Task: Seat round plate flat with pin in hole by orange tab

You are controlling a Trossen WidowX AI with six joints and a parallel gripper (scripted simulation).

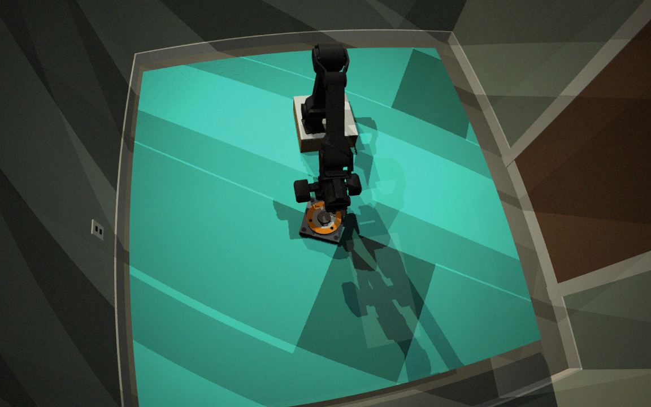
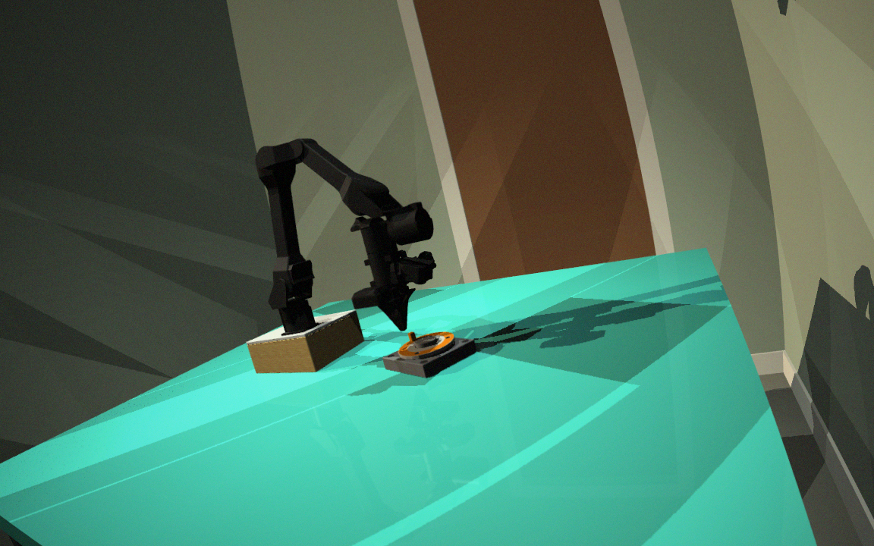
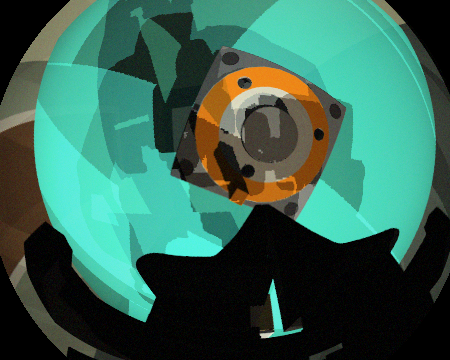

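My gripper tip is now 4 cm short of the square base, 1 cm to the left of it and 4 cm above it.
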